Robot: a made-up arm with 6 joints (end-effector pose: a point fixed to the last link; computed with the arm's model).
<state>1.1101 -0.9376 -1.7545 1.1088 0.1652 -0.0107</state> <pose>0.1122 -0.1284 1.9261 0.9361 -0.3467 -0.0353 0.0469</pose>
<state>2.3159 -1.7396 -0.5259 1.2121 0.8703 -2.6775</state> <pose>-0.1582 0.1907 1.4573 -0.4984 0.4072 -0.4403 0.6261</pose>
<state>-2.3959 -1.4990 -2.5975 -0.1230 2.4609 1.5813</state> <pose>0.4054 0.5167 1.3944 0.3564 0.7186 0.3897 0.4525</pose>
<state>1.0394 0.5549 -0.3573 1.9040 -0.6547 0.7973</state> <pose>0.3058 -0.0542 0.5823 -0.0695 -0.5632 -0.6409 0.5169</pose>
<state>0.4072 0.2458 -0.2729 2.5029 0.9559 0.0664</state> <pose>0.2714 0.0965 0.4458 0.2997 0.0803 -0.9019 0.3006</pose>
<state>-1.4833 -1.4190 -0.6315 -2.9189 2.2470 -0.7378</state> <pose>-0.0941 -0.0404 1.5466 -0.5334 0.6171 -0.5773 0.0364</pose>
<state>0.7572 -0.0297 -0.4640 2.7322 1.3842 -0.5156</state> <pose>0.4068 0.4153 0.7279 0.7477 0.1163 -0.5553 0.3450</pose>
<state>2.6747 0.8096 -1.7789 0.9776 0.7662 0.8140</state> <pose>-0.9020 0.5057 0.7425 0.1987 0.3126 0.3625 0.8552</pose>
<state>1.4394 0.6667 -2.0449 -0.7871 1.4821 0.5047</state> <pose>0.2523 0.9430 1.0127 -0.0091 -0.3644 0.4541 0.8130</pose>
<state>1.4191 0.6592 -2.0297 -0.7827 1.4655 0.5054</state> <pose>0.2691 0.9381 1.0101 -0.0075 -0.3632 0.4490 0.8164</pose>
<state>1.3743 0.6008 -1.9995 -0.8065 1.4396 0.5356</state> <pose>0.3096 0.9206 1.0499 0.0033 -0.3899 0.4192 0.8199</pose>
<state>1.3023 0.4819 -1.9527 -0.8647 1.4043 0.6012</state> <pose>0.3721 0.8794 1.1398 0.0226 -0.4491 0.3590 0.8179</pose>
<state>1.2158 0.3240 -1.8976 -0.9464 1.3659 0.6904</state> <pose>0.4357 0.8087 1.2603 0.0441 -0.5272 0.2772 0.8020</pose>
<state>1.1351 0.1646 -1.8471 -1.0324 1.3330 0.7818</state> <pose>0.4778 0.7213 1.3790 0.0614 -0.6031 0.1937 0.7714</pose>
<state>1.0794 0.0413 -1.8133 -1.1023 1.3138 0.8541</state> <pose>0.4925 0.6452 1.4683 0.0725 -0.6591 0.1288 0.7374</pose>
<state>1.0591 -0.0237 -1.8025 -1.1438 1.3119 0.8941</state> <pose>0.4898 0.6036 1.5174 0.0785 -0.6887 0.0939 0.7147</pose>
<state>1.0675 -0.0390 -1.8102 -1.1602 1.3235 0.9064</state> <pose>0.4810 0.5950 1.5353 0.0816 -0.6978 0.0839 0.7067</pose>
